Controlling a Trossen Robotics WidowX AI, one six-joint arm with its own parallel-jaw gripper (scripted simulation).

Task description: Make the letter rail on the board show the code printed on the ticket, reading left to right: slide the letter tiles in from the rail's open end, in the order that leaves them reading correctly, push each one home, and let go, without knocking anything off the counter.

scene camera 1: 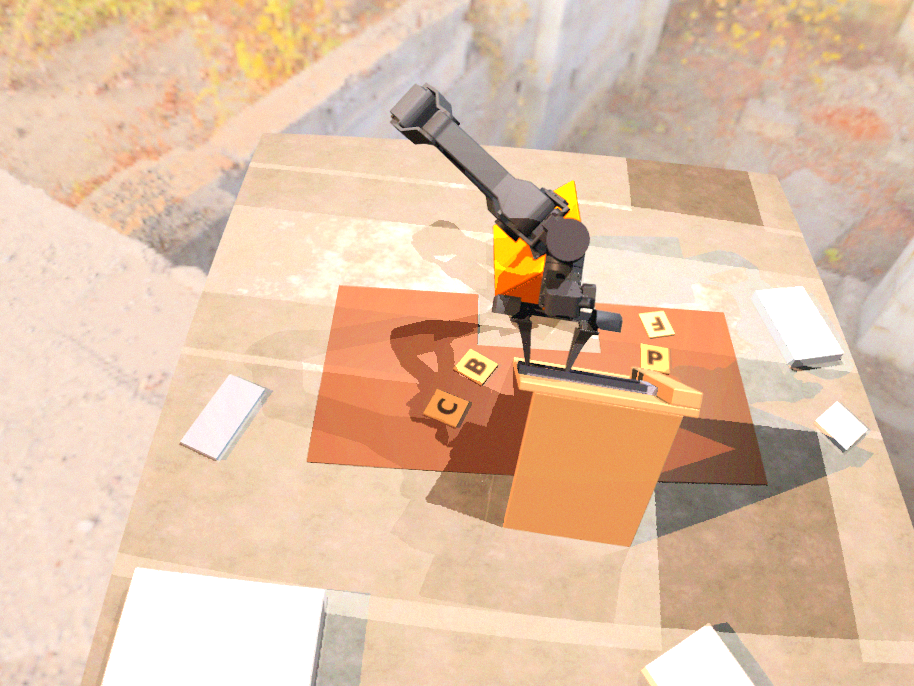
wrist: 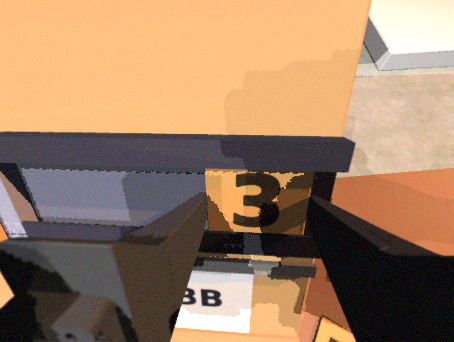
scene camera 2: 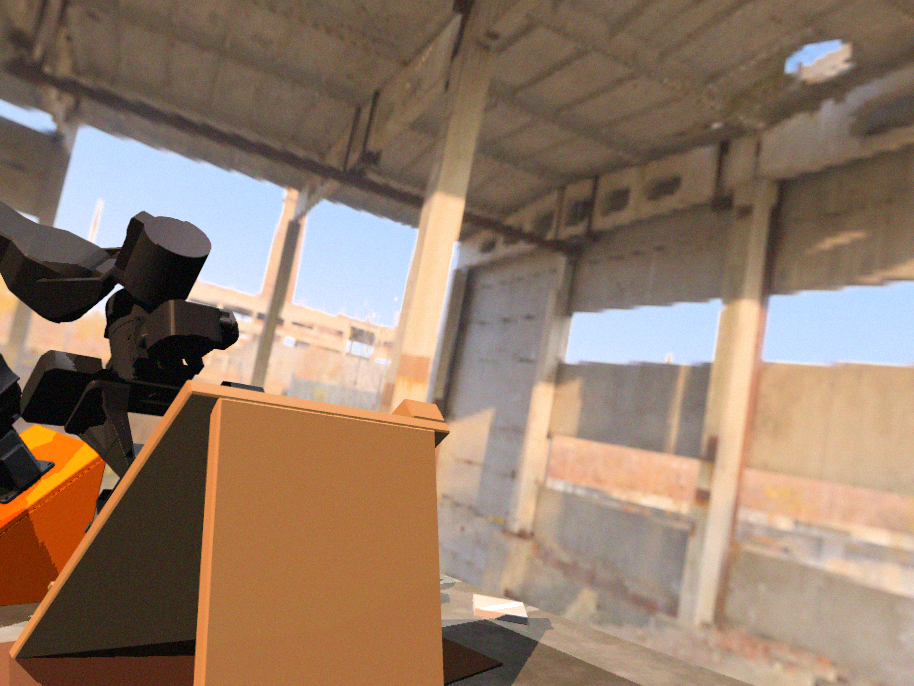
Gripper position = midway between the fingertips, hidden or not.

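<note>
A grey slab (scene camera 1: 212, 431) is visible; in the wrist view the slab is out of frame, and in scene camera 2 it is out of frame as well. A grey-white block (scene camera 1: 802, 336) is also visible. My gripper (scene camera 1: 546, 371), (scene camera 2: 170, 484), (wrist: 256, 201) is in sight too.
</note>
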